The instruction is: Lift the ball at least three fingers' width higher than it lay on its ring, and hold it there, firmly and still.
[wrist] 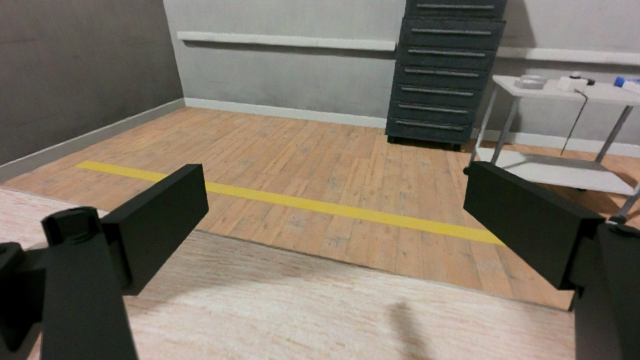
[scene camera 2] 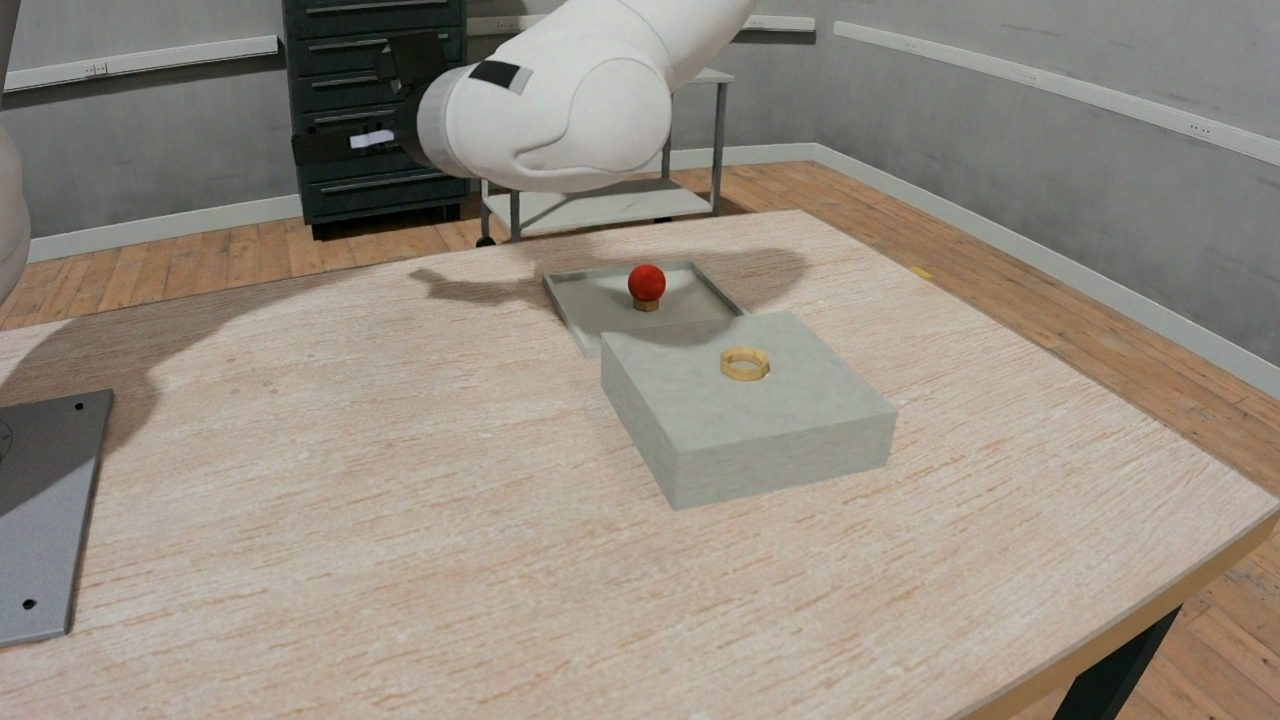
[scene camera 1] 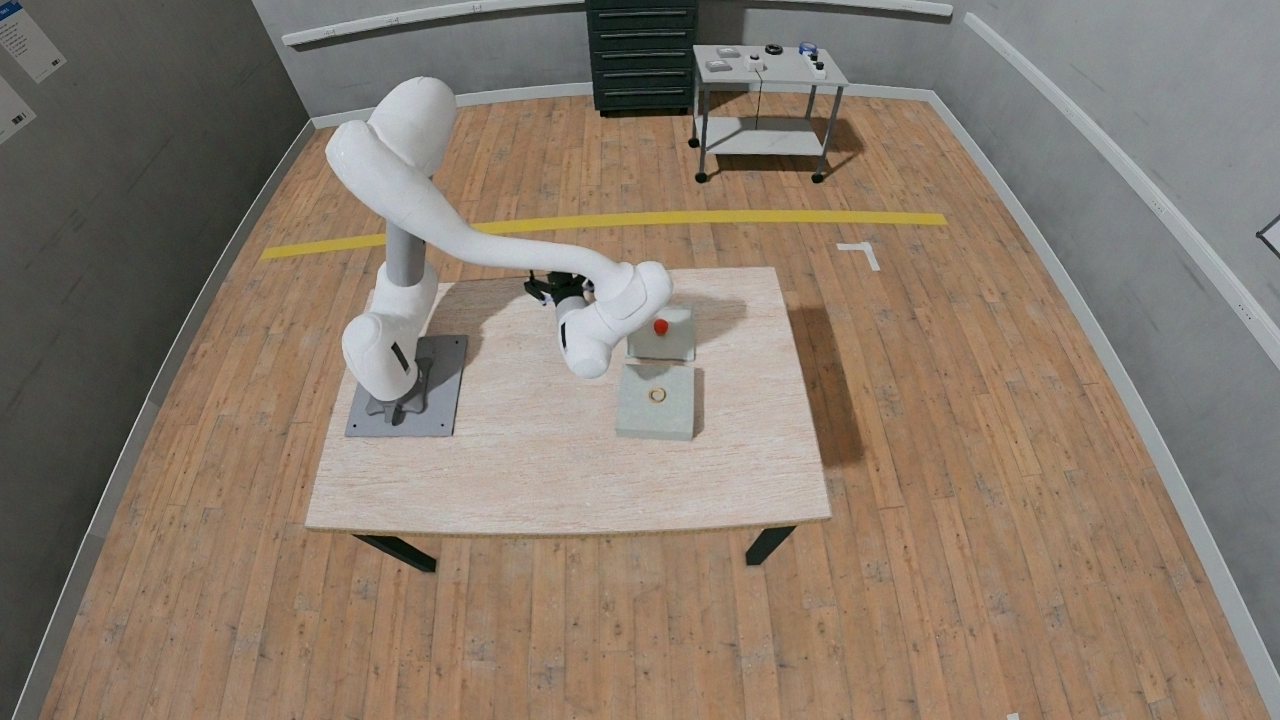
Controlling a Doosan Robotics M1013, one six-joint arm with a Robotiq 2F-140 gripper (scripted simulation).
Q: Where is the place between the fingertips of my gripper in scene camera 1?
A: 556,260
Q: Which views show my gripper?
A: The wrist view, scene camera 2 and scene camera 1: all of them.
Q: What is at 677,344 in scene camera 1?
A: A shallow grey tray.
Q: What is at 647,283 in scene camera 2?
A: A red ball.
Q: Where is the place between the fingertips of my gripper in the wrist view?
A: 336,186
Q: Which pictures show the shallow grey tray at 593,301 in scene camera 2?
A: Scene camera 2 and scene camera 1 only.
